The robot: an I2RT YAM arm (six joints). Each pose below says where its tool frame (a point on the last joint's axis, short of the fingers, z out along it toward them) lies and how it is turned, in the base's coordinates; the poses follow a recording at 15 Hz.
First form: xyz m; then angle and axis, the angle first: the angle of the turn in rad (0 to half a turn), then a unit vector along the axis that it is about.
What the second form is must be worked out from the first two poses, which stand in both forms.
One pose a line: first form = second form
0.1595, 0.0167, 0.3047, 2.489, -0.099, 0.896, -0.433 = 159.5, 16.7, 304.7, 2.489, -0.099, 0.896, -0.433
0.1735, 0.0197, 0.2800, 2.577, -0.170, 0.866, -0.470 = 173.5, 19.7, 280.0, 2.577, -0.170, 0.866, -0.470
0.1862, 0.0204, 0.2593, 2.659, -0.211, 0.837, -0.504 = 186.2, 20.4, 259.3, 2.659, -0.211, 0.837, -0.504
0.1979, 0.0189, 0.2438, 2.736, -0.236, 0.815, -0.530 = 197.9, 18.9, 243.8, 2.736, -0.236, 0.815, -0.530
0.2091, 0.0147, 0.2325, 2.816, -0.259, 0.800, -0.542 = 209.1, 14.7, 232.5, 2.816, -0.259, 0.800, -0.542
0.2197, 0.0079, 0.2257, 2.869, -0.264, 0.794, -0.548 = 219.7, 7.9, 225.7, 2.869, -0.264, 0.794, -0.548
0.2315, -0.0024, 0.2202, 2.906, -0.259, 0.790, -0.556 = 231.5, -2.4, 220.2, 2.906, -0.259, 0.790, -0.556
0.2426, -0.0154, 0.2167, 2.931, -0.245, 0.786, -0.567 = 242.6, -15.4, 216.7, 2.931, -0.245, 0.786, -0.567
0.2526, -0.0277, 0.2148, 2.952, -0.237, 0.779, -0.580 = 252.6, -27.7, 214.8, 2.952, -0.237, 0.779, -0.580
